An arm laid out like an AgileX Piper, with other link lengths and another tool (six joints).
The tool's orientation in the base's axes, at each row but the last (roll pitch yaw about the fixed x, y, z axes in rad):
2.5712 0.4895 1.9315
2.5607 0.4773 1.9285
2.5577 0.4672 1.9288
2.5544 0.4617 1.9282
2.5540 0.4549 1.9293
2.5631 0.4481 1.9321
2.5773 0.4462 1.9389
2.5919 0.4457 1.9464
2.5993 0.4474 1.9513
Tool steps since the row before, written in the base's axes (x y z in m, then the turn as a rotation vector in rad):
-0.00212 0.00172 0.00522 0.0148 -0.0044 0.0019
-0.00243 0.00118 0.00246 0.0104 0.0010 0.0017
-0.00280 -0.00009 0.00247 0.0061 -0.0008 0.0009
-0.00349 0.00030 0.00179 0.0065 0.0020 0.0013
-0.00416 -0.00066 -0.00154 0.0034 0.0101 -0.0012
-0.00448 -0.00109 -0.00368 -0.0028 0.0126 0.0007
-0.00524 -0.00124 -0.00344 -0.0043 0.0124 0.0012
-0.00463 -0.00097 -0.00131 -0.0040 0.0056 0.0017
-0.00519 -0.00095 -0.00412 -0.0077 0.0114 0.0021
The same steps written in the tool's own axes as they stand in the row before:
-0.00037 0.00193 -0.00555 -0.0091 0.0089 0.0089
0.00061 0.00013 -0.00360 -0.0032 0.0086 0.0053
-0.00031 -0.00078 -0.00364 -0.0030 0.0043 0.0034
0.00055 -0.00138 -0.00364 -0.0009 0.0062 0.0029
0.00143 -0.00400 -0.00144 0.0080 0.0070 0.0016
0.00210 -0.00551 0.00007 0.0112 0.0049 -0.0042
0.00214 -0.00600 -0.00050 0.0113 0.0040 -0.0055
0.00128 -0.00441 -0.00172 0.0053 0.0009 -0.0046
0.00272 -0.00611 0.00013 0.0112 0.0015 -0.0081

